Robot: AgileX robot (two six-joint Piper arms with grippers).
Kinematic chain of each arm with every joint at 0, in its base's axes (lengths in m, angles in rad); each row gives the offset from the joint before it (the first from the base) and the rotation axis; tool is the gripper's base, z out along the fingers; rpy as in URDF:
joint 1: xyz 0 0 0.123 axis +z
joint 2: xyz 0 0 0 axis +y
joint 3: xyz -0.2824 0 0.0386 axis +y
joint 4: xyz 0.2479 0 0.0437 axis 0.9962 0 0.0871
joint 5: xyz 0 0 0 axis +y
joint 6: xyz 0.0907 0 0.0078 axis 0.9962 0 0.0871
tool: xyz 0 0 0 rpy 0 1.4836 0
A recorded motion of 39 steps. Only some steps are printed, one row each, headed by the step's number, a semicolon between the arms.
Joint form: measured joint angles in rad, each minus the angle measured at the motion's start. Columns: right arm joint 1, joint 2, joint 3, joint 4, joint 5, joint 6; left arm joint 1, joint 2, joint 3, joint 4, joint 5, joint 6.
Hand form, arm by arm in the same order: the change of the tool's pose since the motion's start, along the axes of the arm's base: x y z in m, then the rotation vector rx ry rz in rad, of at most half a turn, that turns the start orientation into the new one. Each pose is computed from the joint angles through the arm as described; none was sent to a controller.
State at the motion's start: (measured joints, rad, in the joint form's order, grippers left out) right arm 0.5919 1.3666 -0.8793 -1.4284 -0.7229 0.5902; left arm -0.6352 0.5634 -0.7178 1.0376 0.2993 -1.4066
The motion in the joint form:
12: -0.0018 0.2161 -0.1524 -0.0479 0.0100 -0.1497; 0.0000 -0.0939 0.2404 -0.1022 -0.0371 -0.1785
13: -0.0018 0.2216 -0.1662 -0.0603 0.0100 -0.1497; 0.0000 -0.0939 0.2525 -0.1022 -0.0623 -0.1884
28: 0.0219 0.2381 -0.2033 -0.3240 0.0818 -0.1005; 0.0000 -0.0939 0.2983 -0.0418 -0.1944 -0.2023
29: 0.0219 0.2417 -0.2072 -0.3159 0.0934 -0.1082; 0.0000 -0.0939 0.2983 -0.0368 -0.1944 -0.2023
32: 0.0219 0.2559 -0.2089 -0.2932 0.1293 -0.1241; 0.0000 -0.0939 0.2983 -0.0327 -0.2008 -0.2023
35: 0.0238 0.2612 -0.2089 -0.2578 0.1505 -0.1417; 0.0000 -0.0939 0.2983 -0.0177 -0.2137 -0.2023
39: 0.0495 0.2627 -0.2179 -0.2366 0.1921 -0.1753; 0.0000 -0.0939 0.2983 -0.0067 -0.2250 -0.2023
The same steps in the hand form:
12: 0.0454 0.0293 -0.0246 -0.1101 -0.1138 0.0458; -0.0071 0.0001 -0.0701 -0.1670 0.2272 -0.0494
13: 0.0471 0.0306 -0.0230 -0.1147 -0.1270 0.0509; -0.0074 -0.0019 -0.0728 -0.1740 0.2295 -0.0699
28: 0.0484 0.0344 -0.0326 -0.3120 -0.2525 0.1104; -0.0104 -0.0111 -0.0807 -0.1359 0.1827 -0.1753
29: 0.0504 0.0348 -0.0324 -0.3120 -0.2580 0.0988; -0.0104 -0.0111 -0.0806 -0.1316 0.1801 -0.1750
32: 0.0557 0.0356 -0.0363 -0.3200 -0.2575 0.0641; -0.0106 -0.0115 -0.0803 -0.1293 0.1752 -0.1804
35: 0.0581 0.0365 -0.0368 -0.3109 -0.2537 0.0380; -0.0111 -0.0123 -0.0796 -0.1187 0.1621 -0.1909
39: 0.0566 0.0429 -0.0343 -0.3146 -0.2901 0.0258; -0.0115 -0.0130 -0.0790 -0.1113 0.1518 -0.2003

